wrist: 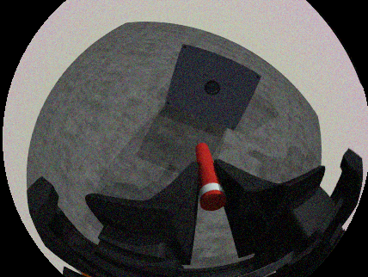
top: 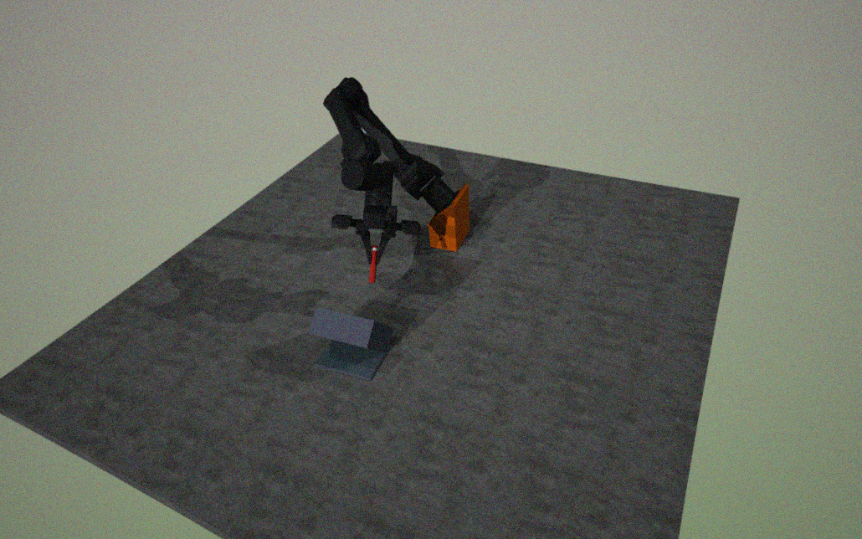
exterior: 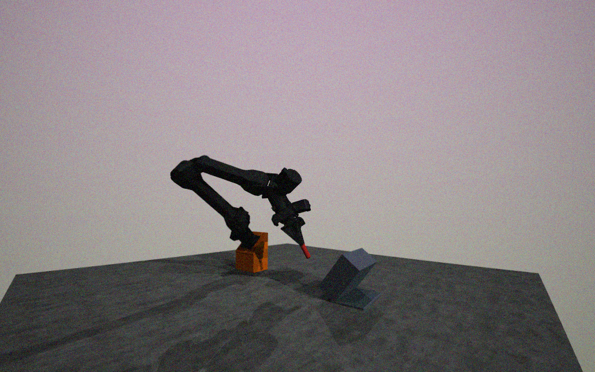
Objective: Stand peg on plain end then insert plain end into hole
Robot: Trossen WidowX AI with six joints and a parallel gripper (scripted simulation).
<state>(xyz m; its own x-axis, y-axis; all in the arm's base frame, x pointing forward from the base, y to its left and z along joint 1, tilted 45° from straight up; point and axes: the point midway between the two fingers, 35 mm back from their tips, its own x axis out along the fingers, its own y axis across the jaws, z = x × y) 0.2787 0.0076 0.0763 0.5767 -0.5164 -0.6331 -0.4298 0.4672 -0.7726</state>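
My gripper tip is now 140 mm short of the grey-blue sloped panel, 60 mm above it and 20 mm to the right of it. Round my gripper tip: flat foot plate 160 mm ahead, 120 mm below, 20 mm to the left; then red peg 10 mm behind, 10 mm above.
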